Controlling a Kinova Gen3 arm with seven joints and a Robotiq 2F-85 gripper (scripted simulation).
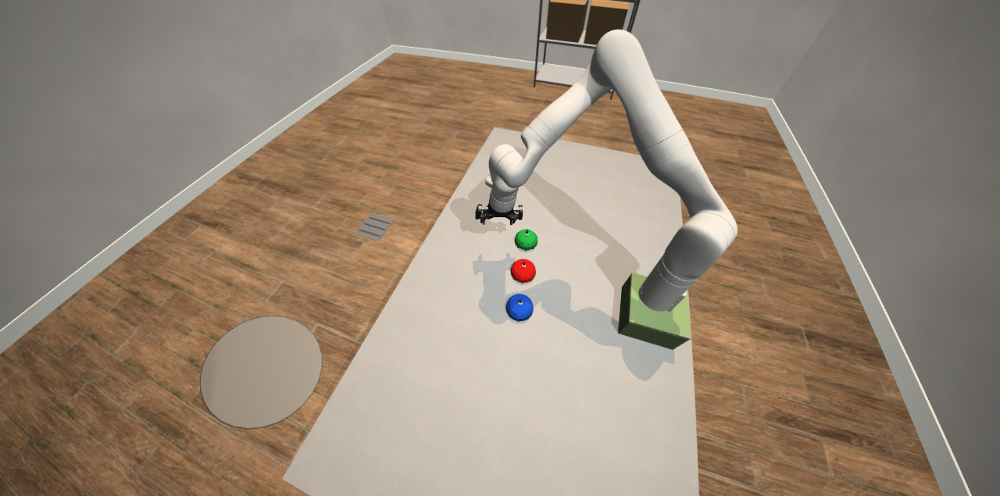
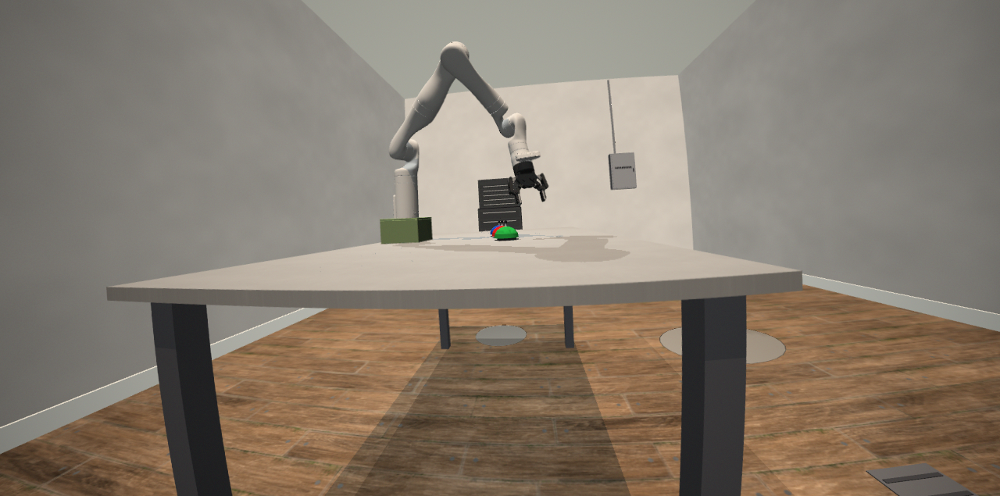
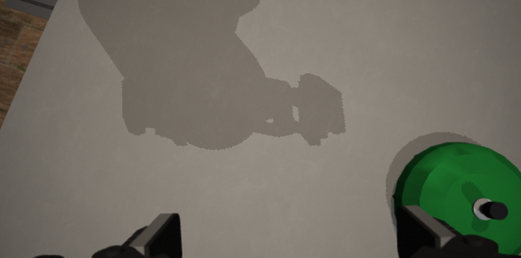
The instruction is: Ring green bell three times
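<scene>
Right now the green bell is 90 mm below my hand, 90 mm behind it and 50 mm to the right of it. Also, from my hand: red bell: 130 mm behind, 90 mm below, 70 mm to the left; blue bell: 190 mm to the left, 170 mm behind, 90 mm below.
</scene>
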